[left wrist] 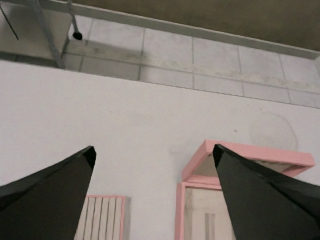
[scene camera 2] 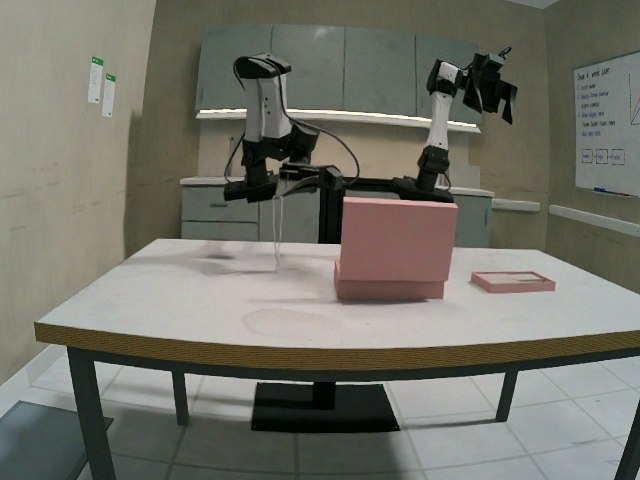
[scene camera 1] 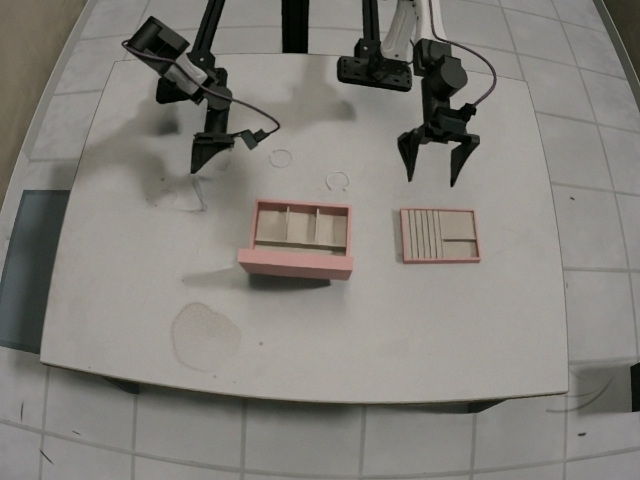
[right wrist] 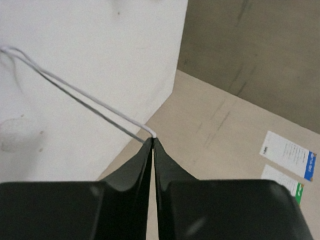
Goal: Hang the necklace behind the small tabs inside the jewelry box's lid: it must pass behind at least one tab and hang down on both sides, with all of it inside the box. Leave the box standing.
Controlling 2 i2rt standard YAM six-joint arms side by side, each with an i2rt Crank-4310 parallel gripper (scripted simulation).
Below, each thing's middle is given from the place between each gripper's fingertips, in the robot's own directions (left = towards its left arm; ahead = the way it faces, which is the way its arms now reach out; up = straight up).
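The pink jewelry box (scene camera 2: 393,244) sits 10 cm below my right hand (scene camera 1: 192,173), and it is also 13 cm ahead of that hand and 25 cm to the left of it.
As for my left hand (scene camera 1: 431,184), it is 33 cm above the pink jewelry box. That same hand is 6 cm beyond the box and 25 cm to the left of it.
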